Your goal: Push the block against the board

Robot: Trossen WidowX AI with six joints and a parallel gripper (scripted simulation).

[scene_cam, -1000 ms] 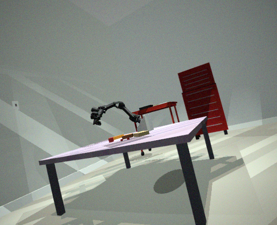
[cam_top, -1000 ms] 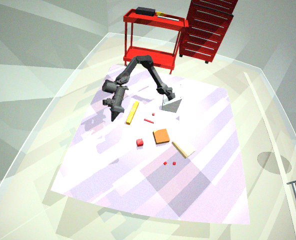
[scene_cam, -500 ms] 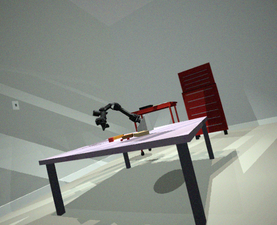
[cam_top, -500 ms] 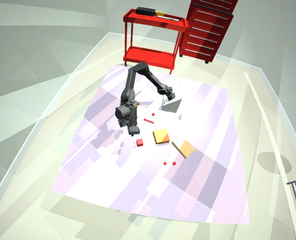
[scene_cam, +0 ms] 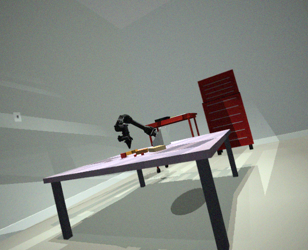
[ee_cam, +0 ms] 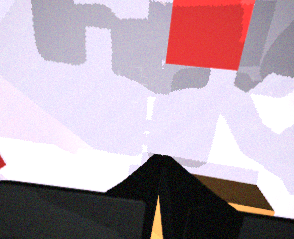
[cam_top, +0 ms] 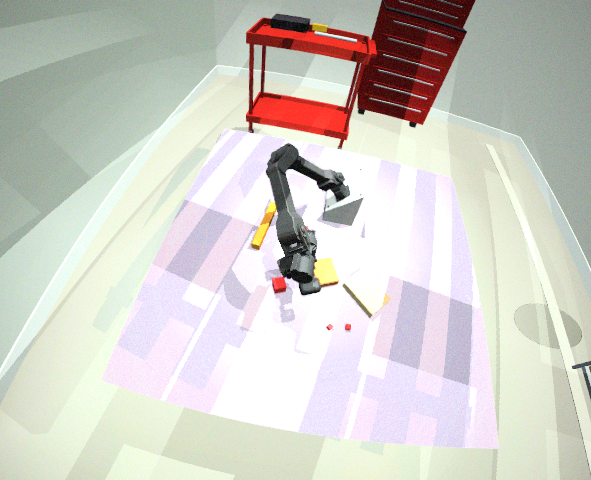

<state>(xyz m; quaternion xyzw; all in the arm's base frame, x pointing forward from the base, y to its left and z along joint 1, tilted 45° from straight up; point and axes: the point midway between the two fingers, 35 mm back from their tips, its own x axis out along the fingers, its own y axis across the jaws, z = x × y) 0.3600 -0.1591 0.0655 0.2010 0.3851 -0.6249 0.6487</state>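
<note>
My gripper tip is now 60 mm past the orange square block, 80 mm to the right of it and 50 mm above it. Round my gripper tip: cream board (10 mm ahead, 240 mm to the left, 50 mm below); red cube (70 mm to the right, 50 mm below); thin red stick (190 mm behind, 10 mm to the right, 60 mm below).
</note>
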